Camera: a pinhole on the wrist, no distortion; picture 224 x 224 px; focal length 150.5 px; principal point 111.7 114.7 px. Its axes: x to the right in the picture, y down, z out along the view. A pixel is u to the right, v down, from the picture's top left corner.
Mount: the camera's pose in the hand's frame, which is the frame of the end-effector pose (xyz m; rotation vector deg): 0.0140 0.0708 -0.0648 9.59 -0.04 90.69
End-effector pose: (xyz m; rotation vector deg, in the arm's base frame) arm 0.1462 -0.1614 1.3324 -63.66 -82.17 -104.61
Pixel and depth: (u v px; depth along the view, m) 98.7 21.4 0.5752
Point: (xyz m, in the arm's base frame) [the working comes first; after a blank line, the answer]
In the camera's frame: -0.0497 -0.3566 0.5752

0.0271 0.3169 1.7271
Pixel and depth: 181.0 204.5 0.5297
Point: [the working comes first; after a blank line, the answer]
In the camera's frame: 0.2439 0.3161 0.5297

0.6133 0.2532 1.2878
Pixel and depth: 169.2 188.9 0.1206
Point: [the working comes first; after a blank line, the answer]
In the camera's frame: 0.0461 0.0595 0.1206

0.2646 -0.1282 1.3606
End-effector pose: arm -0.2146 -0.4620 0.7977 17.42 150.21 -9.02
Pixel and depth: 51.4 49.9 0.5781
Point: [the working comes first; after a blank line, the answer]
In the camera's frame: -0.2316 -0.2489 0.5781

-0.3346 -0.6857 0.2541
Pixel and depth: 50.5 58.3 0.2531
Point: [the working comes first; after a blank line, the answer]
In the camera's frame: -0.1029 -0.0948 0.2531

-0.2688 -0.5185 0.5912
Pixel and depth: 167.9 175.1 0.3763
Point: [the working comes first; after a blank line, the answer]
In the camera's frame: 0.1405 0.1510 0.3763

0.0650 -0.3738 0.5409
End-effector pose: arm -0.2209 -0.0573 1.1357 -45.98 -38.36 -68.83
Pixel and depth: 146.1 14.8 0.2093
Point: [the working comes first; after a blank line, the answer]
In the camera's frame: 0.0478 -0.1389 0.2093

-0.0875 -0.0252 1.3329
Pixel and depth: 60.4 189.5 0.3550
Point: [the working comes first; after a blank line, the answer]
In the camera's frame: -0.1210 0.1764 0.3550

-0.3474 0.2357 1.2162
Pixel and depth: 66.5 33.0 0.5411
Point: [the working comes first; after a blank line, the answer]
In the camera's frame: -0.1625 -0.2937 0.5411

-0.2851 0.0732 1.6928
